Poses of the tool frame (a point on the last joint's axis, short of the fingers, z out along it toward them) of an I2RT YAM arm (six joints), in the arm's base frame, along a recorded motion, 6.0 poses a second.
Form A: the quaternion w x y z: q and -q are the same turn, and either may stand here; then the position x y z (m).
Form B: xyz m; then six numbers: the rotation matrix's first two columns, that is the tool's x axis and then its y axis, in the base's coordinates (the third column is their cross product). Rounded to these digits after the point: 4 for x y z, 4 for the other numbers.
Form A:
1: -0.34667 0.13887 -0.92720 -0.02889 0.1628 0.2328 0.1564
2: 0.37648 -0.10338 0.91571 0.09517 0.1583 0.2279 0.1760
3: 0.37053 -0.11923 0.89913 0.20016 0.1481 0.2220 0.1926
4: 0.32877 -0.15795 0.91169 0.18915 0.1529 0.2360 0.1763
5: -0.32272 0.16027 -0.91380 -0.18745 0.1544 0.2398 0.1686
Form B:
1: 0.1628 0.2328 0.1564 -0.7211 -0.2375 -0.6509 -0.2776 0.9598 -0.0427
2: 0.1583 0.2279 0.1760 -0.6952 -0.1177 -0.7092 -0.2610 0.9605 0.0965
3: 0.1481 0.2220 0.1926 -0.6970 -0.0661 -0.7140 -0.3627 0.8914 0.2716
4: 0.1529 0.2360 0.1763 -0.7339 -0.1636 -0.6592 -0.4124 0.8785 0.2410
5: 0.1544 0.2398 0.1686 -0.7403 -0.1719 -0.6499 -0.4139 0.8784 0.2391
